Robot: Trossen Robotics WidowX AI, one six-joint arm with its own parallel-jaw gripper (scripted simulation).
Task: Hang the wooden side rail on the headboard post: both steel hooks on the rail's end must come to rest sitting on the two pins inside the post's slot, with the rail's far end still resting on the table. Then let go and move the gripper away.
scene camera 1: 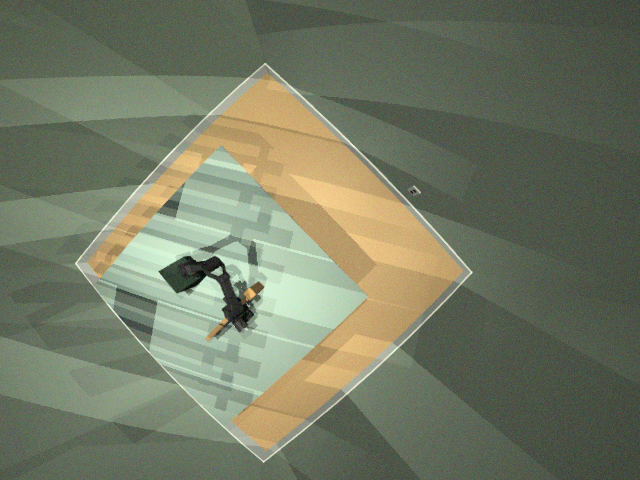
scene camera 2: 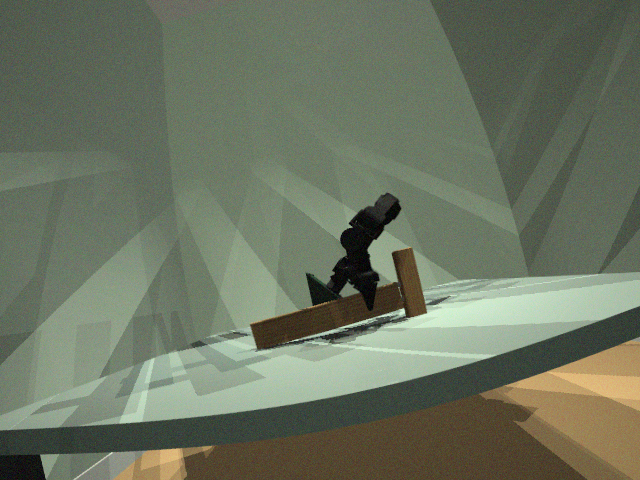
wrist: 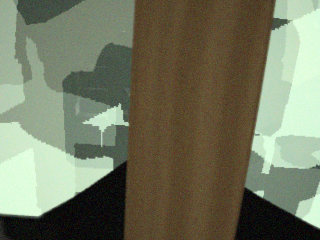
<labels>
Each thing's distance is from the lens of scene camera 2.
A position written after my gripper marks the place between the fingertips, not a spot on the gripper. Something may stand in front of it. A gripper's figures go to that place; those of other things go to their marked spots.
my gripper [scene camera 2: 370, 309]: 88 cm
wooden side rail [scene camera 2: 334, 314]: 86 cm
headboard post [scene camera 2: 404, 260]: 87 cm
</labels>
